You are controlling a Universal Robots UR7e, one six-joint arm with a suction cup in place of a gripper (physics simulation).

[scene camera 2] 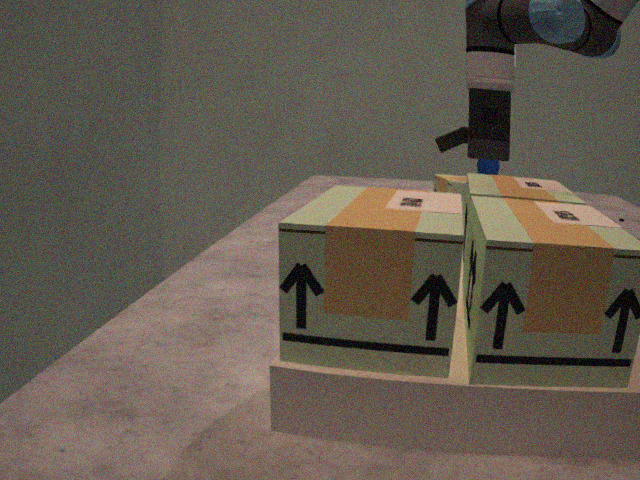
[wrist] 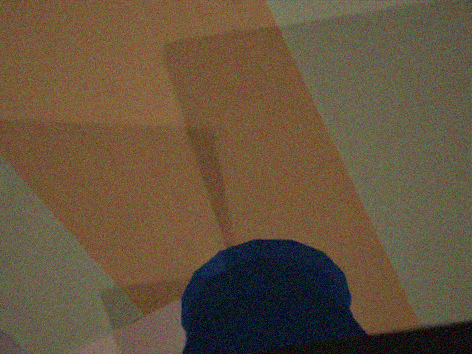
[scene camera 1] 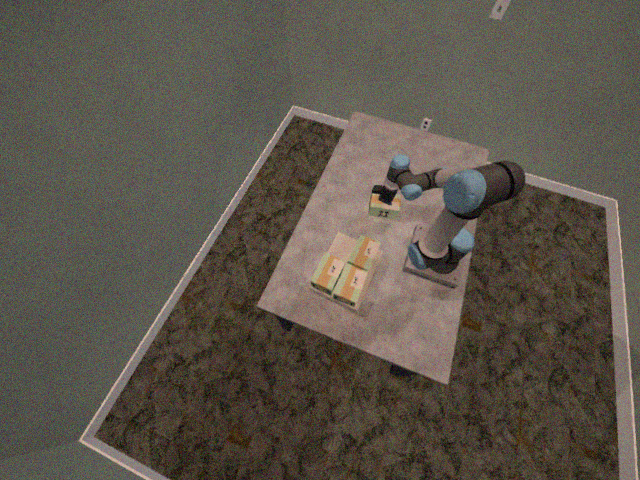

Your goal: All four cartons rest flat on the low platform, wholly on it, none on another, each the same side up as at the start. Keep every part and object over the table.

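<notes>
There's a carton here (wrist: 144, 144), a carton (scene camera 2: 369, 277) and a carton (scene camera 2: 498, 186), and you can see the suction cup (wrist: 265, 288) as well.
</notes>
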